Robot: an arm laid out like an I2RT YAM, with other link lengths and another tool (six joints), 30 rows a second.
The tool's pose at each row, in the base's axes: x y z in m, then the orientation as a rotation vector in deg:
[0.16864 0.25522 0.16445 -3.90 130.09 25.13]
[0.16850 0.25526 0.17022 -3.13 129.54 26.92]
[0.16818 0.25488 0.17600 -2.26 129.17 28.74]
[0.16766 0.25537 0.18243 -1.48 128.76 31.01]
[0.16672 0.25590 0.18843 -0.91 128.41 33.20]
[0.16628 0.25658 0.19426 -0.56 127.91 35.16]
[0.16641 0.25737 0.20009 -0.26 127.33 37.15]
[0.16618 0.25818 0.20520 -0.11 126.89 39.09]
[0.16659 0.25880 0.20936 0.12 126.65 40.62]
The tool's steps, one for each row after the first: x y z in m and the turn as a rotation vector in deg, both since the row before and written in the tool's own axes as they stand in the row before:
[-0.00413 0.00174 -0.00364 -1.10 -0.46 1.08]
[-0.00406 0.00153 -0.00386 -1.07 -0.28 1.19]
[-0.00426 0.00275 -0.00402 -1.42 -0.21 1.29]
[-0.00361 0.00290 -0.00396 -1.42 -0.10 1.13]
[-0.00375 0.00303 -0.00337 -1.35 -0.22 0.87]
[-0.00408 0.00315 -0.00283 -1.41 -0.26 0.84]
[-0.00329 0.00305 -0.00258 -1.39 -0.08 0.75]
[-0.00307 0.00240 -0.00164 -1.04 0.02 0.69]

